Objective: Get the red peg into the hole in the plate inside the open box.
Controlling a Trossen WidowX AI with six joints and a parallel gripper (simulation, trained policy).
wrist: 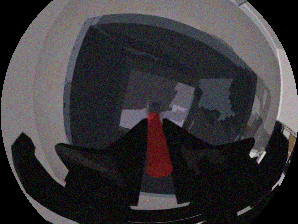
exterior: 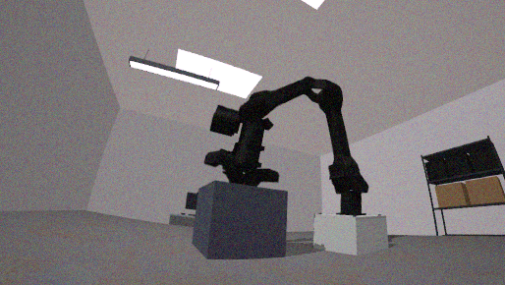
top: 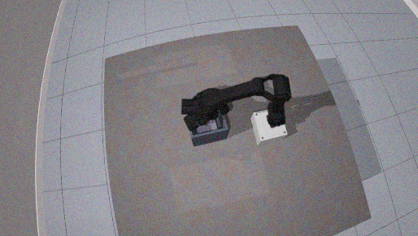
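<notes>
The red peg lies 1 cm to the left of my gripper tip and 1 cm above it. The rest, counted from my gripper tip: pale plate (6 cm below).
</notes>
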